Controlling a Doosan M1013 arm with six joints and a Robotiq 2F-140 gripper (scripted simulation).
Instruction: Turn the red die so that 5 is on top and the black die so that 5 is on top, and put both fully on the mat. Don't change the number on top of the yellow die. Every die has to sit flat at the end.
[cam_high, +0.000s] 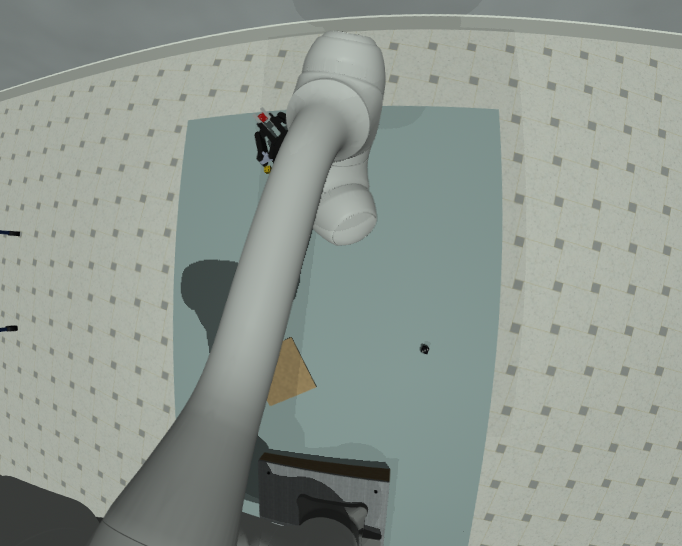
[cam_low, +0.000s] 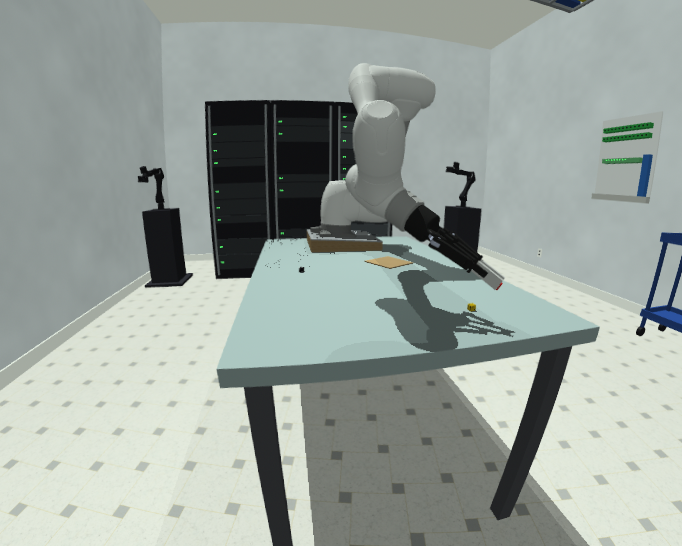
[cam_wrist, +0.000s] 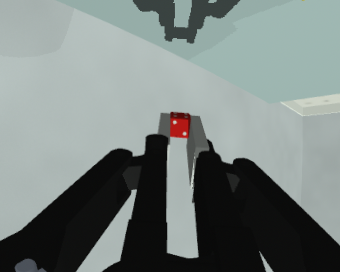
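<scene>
The yellow die is 80 mm behind my hand, 30 mm to the left of it and 110 mm below it. From my hand the other things lie so: black die 520 mm behind, 370 mm to the right, 110 mm below; tan mat 600 mm behind, 20 mm to the right, 120 mm below; red die 20 mm ahead, 10 mm to the left, 20 mm below.
</scene>
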